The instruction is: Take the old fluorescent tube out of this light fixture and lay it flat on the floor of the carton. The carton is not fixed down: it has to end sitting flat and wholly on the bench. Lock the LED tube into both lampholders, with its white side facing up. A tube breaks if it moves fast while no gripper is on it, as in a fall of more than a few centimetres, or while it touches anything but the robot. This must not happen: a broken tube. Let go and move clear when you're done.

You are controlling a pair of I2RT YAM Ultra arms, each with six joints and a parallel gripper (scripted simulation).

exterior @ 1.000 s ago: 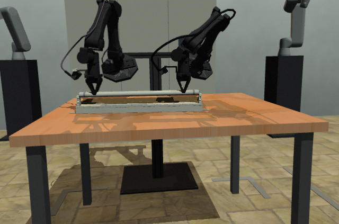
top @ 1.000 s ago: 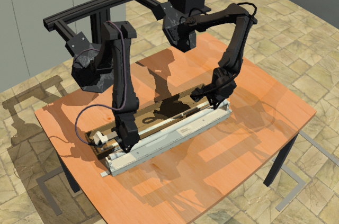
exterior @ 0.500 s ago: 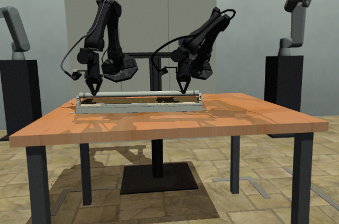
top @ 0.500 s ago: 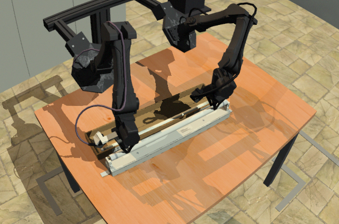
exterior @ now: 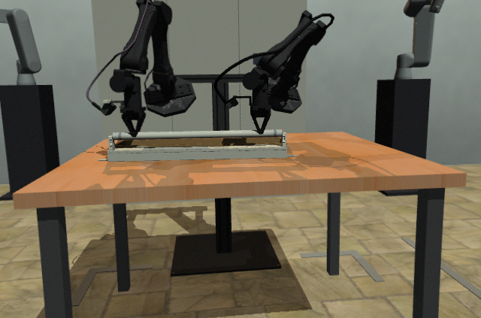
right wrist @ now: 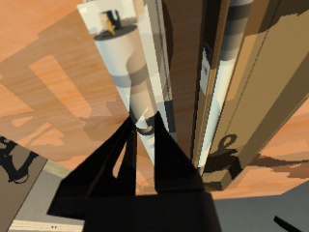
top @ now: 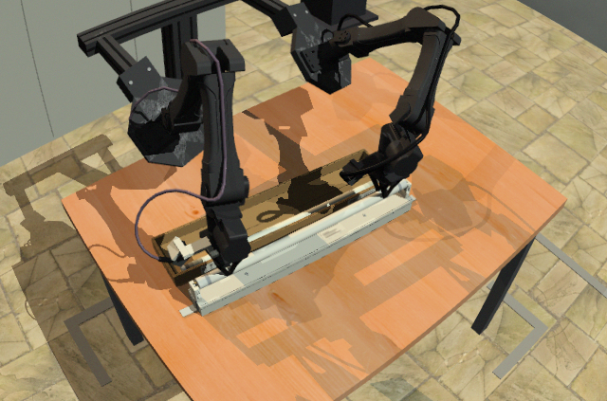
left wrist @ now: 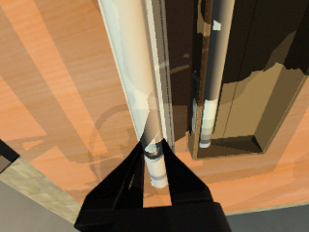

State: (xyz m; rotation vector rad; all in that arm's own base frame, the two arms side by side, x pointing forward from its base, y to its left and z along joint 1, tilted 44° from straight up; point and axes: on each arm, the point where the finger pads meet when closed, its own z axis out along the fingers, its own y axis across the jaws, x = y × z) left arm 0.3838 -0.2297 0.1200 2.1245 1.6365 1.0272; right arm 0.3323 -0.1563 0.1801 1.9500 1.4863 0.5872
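Right now the light fixture is 20 mm ahead of my right hand, 220 mm to the left of it and 40 mm below it.
Right now my left hand is 2 cm past the light fixture, 22 cm to the left of it and 4 cm above it.
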